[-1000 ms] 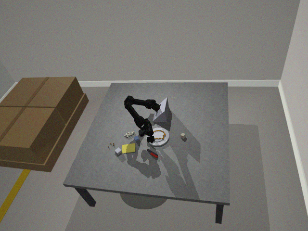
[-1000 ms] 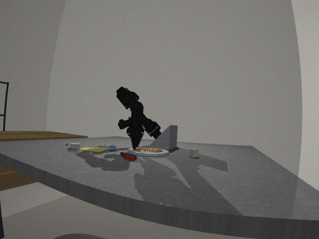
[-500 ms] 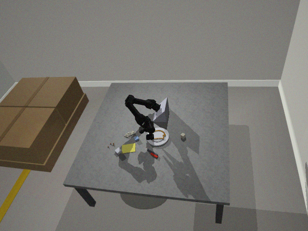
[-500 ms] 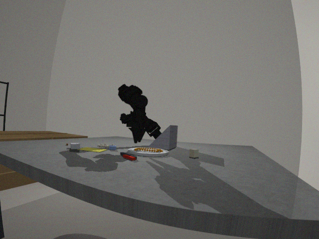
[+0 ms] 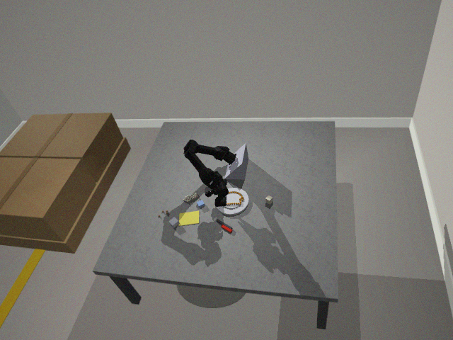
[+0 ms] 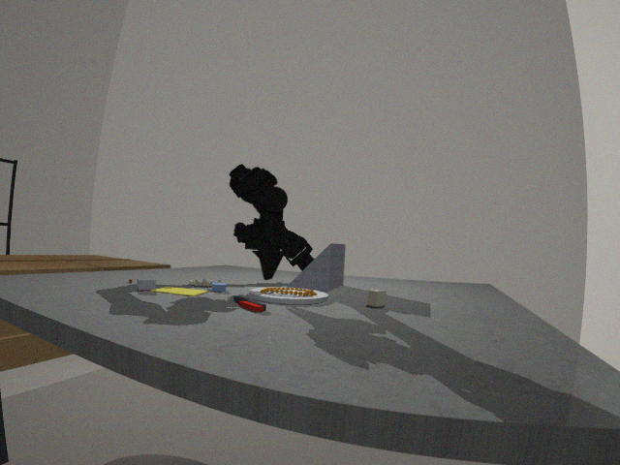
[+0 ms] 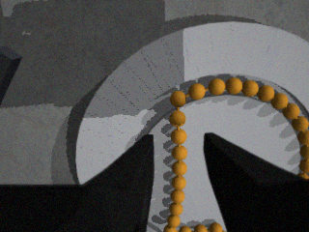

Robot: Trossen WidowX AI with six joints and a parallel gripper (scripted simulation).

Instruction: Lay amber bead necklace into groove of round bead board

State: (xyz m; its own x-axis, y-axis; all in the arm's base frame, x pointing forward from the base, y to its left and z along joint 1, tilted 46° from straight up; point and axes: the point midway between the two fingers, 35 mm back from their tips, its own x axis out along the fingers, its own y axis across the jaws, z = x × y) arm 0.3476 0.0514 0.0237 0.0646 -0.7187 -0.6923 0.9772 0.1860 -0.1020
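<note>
My gripper tip is now 40 mm past the round bead board, 40 mm to the right of it and 40 mm above it. Also, from my gripper tip: blue cube 150 mm to the right, 40 mm below; yellow sheet 110 mm ahead, 190 mm to the right, 40 mm below; red-handled tool 140 mm ahead, 40 mm to the left, 40 mm below.
</note>
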